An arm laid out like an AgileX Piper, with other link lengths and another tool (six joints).
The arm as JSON. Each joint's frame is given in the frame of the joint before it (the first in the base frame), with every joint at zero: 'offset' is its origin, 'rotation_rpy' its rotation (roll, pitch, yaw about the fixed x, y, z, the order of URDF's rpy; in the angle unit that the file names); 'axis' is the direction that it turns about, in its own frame. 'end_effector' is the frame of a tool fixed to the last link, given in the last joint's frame.
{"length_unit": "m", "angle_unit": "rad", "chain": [
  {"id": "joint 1", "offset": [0.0, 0.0, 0.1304], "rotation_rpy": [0.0, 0.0, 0.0], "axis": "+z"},
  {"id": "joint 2", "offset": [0.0, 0.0, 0.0], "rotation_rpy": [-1.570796, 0.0, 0.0], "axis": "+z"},
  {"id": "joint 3", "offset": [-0.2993, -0.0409, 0.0], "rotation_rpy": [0.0, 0.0, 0.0], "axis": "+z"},
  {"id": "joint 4", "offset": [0.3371, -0.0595, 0.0], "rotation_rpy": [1.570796, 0.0, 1.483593], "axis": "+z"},
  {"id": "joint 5", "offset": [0.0, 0.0, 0.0], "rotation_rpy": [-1.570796, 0.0, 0.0], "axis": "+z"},
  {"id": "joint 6", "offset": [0.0, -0.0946, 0.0], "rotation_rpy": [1.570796, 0.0, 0.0], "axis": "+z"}
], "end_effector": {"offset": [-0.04, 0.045, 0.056], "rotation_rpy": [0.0, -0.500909, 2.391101]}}
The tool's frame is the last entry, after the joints.
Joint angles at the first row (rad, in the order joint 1, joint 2, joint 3, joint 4, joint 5, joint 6):
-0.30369, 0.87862, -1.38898, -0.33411, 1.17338, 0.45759
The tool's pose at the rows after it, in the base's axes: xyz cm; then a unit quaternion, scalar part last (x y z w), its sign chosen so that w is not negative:
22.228, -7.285, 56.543, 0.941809, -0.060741, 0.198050, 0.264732
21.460, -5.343, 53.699, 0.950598, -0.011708, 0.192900, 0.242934
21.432, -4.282, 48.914, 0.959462, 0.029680, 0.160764, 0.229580
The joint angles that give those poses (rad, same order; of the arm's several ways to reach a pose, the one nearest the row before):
-0.30371, 0.78990, -1.33802, -0.24223, 1.17337, 0.39789
-0.30366, 0.71518, -1.23441, -0.14152, 1.17338, 0.31814
-0.30365, 0.64970, -1.09142, -0.08734, 1.17340, 0.24846

